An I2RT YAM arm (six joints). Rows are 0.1 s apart.
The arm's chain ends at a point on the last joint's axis. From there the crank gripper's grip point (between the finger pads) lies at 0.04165 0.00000 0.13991 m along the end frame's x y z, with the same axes.
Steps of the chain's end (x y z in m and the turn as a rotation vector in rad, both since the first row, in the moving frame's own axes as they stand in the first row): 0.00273, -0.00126, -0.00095, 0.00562, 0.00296, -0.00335; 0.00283, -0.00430, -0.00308, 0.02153, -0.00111, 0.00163; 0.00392, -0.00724, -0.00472, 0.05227, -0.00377, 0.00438; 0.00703, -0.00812, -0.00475, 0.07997, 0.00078, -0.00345; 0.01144, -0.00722, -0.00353, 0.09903, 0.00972, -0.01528; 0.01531, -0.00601, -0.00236, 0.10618, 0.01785, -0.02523
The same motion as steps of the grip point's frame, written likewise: 0.00314, -0.00219, -0.00108, 0.00562, 0.00296, -0.00335; 0.00268, -0.00724, -0.00307, 0.02153, -0.00111, 0.00163; 0.00341, -0.01437, -0.00475, 0.05227, -0.00377, 0.00438; 0.00712, -0.01944, -0.00524, 0.07997, 0.00078, -0.00345; 0.01269, -0.02168, -0.00466, 0.09903, 0.00972, -0.01528; 0.01760, -0.02188, -0.00397, 0.10618, 0.01785, -0.02523
